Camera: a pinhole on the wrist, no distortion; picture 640 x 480 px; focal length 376.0 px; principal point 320.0 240.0 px. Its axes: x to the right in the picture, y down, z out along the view. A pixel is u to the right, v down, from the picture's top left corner.
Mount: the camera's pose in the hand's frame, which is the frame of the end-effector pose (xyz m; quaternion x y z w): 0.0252 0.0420 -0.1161 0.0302 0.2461 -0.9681 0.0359
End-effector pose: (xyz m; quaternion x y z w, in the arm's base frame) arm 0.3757 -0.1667 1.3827 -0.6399 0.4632 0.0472 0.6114
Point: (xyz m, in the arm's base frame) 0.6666 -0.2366 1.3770
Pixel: 82 405
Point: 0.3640 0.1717 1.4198
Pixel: 545 23
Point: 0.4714 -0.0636 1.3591
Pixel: 314 149
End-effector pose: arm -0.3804 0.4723 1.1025 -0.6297 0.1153 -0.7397 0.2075
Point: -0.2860 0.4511 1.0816
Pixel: 382 28
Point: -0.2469 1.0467 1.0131
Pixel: 609 439
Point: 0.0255 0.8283 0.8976
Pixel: 579 174
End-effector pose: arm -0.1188 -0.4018 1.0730 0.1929 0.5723 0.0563 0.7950
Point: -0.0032 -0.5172 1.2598
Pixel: 528 112
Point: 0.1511 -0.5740 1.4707
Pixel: 558 35
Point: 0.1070 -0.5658 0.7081
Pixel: outside the picture
